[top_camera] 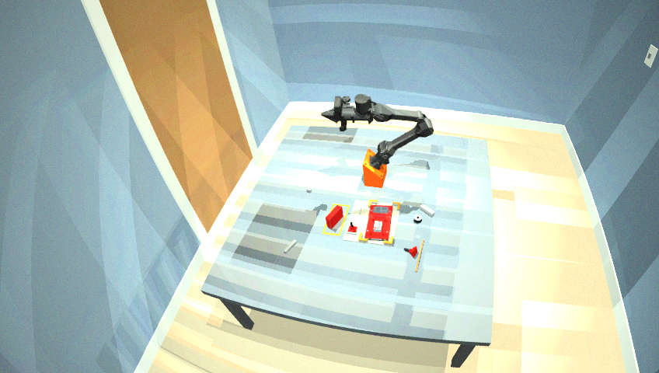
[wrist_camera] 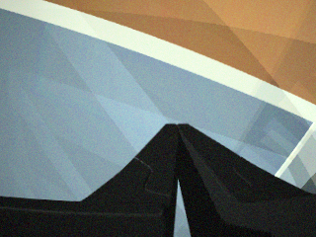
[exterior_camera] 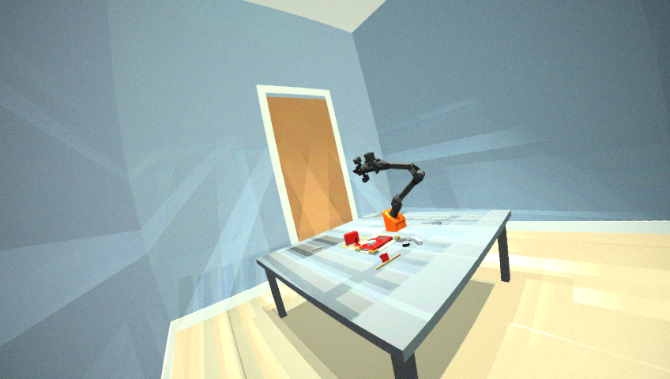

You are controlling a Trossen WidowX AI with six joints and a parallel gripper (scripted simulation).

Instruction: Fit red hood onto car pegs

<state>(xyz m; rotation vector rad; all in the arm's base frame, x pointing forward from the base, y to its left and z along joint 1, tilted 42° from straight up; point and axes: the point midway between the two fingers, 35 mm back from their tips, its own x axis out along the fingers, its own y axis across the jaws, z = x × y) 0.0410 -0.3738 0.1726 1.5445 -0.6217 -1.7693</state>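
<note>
Now: gripper tip 440 mm above the red hood, 200 mm short of it and 30 mm to the right of it. The rest, counted from my gripper tip: wooden stick: 470 mm below, 430 mm to the left, 390 mm ahead; black wheel: 470 mm below, 420 mm to the left, 190 mm ahead.
</note>
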